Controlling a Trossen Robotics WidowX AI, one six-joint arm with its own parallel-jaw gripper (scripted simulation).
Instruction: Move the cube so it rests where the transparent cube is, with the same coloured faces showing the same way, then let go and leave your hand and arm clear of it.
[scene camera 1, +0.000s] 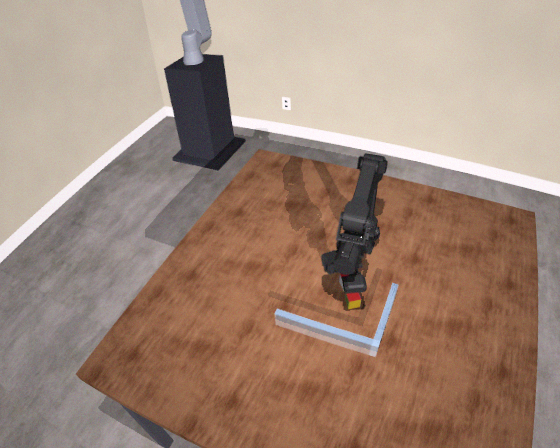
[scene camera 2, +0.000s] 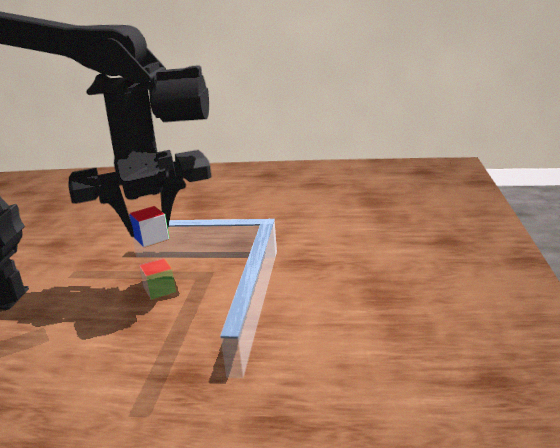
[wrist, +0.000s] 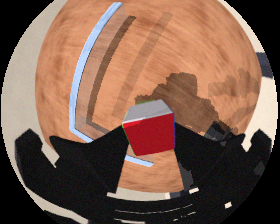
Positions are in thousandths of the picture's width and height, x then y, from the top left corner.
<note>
In view: my gripper (scene camera 2: 267, 519), a cube (scene camera 2: 267, 503) and a transparent cube (scene camera 2: 281, 617).
The cube is seen too in the wrist view (wrist: 534, 569). My gripper also shows in scene camera 1 (scene camera 1: 624, 633) and in the wrist view (wrist: 538, 556).
</note>
